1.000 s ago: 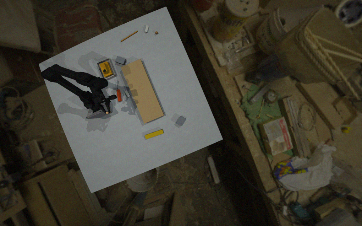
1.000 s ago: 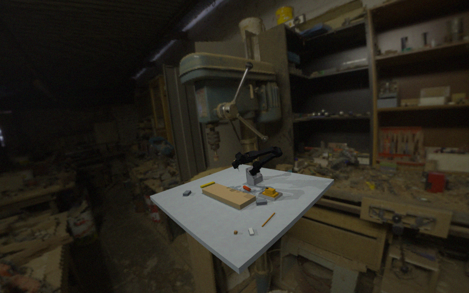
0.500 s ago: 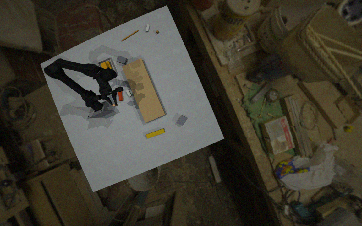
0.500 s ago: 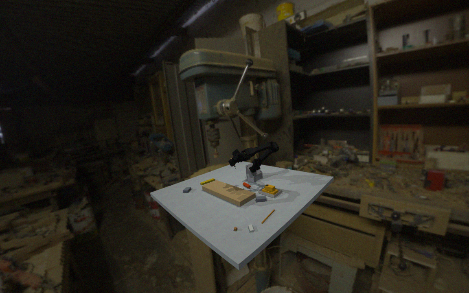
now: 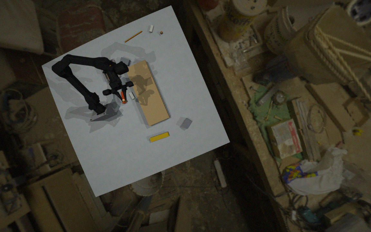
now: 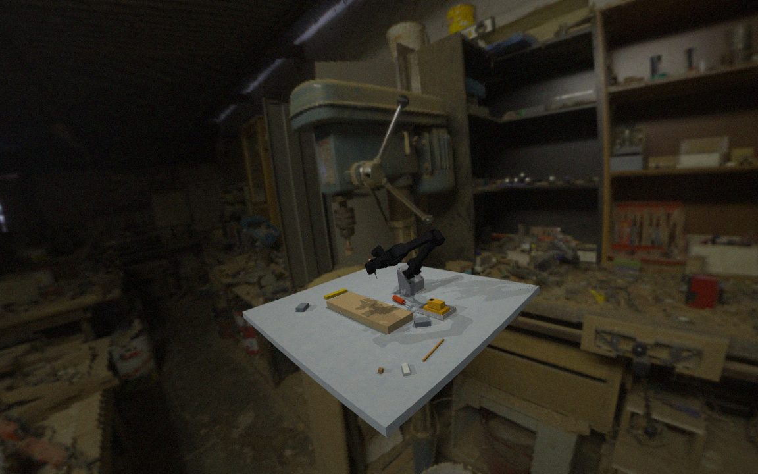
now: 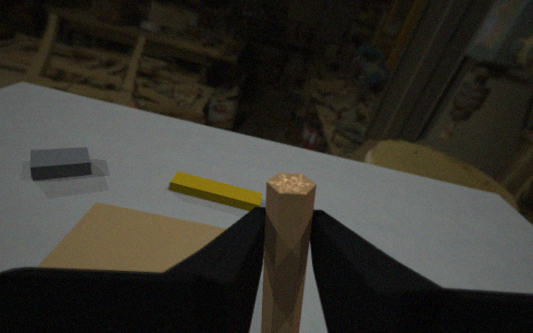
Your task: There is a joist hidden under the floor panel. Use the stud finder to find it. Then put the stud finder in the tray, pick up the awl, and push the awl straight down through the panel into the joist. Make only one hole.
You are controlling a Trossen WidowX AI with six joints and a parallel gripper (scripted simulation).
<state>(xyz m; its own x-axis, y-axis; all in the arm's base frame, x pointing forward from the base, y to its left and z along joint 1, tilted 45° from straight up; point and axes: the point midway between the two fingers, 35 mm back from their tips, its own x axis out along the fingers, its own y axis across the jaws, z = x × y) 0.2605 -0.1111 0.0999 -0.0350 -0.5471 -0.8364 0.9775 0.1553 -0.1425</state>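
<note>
Right now the awl is 1 cm behind my gripper tip, 1 cm to the left of it and 5 cm below it. The rest, counted from my gripper tip: tray (11 cm behind, 36 cm to the left, 24 cm below); then yellow bar (6 cm ahead, 33 cm to the right, 25 cm below); then stud finder (12 cm behind, 34 cm to the left, 21 cm below).
</note>
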